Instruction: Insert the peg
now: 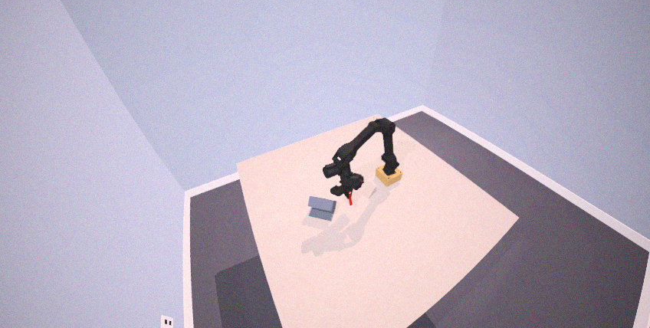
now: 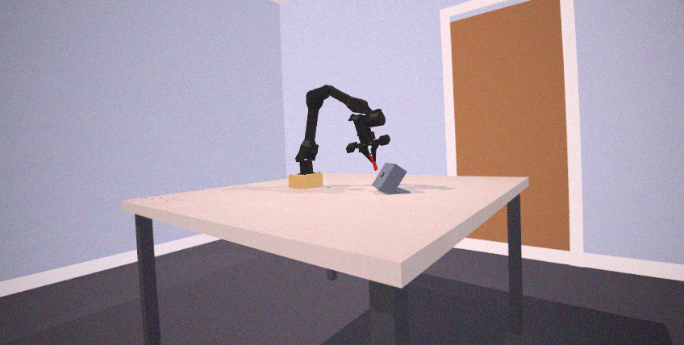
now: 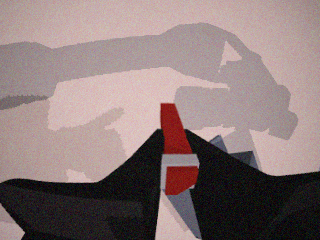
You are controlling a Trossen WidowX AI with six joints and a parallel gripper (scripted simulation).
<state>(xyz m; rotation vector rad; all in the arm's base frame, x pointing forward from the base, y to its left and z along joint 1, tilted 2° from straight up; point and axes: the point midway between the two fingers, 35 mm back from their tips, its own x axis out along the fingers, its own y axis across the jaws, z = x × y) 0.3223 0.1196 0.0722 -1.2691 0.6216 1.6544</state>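
Right now the grey sloped panel is 13 cm ahead of my gripper tip, 6 cm to the right of it and 6 cm below it. The rest, counted from my gripper tip: red square peg (2 cm above, 1 cm to the right).
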